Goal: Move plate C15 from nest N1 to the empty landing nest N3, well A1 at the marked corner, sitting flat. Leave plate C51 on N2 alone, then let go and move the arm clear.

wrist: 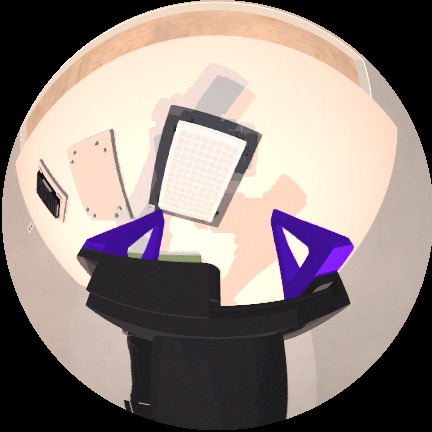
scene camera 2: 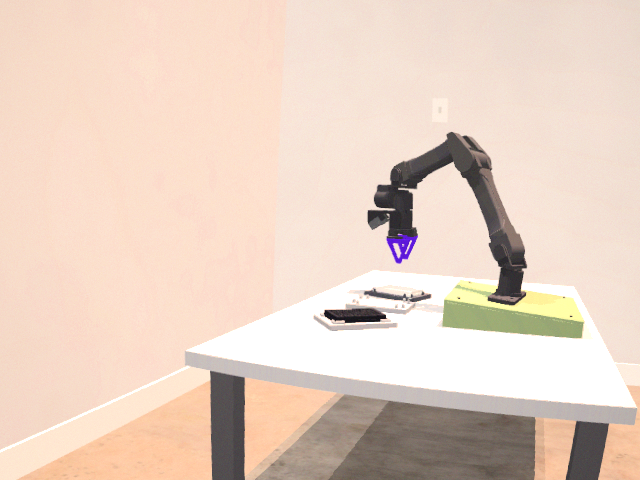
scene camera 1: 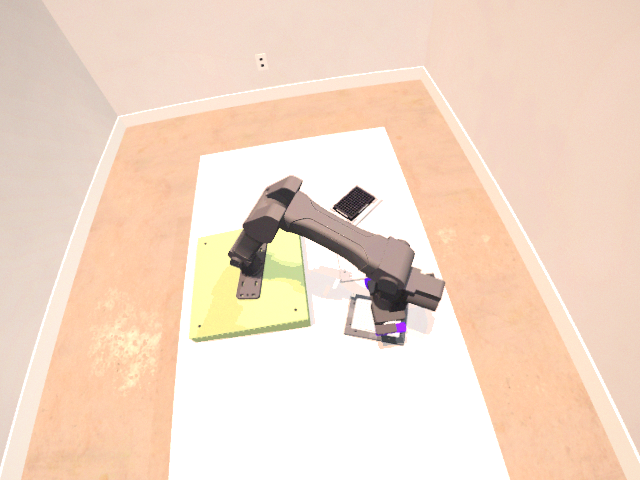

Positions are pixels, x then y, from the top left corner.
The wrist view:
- gripper: 217,214
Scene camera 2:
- gripper: 402,261
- black perforated plate: 359,315
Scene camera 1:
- gripper: 381,315
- black perforated plate: 357,200
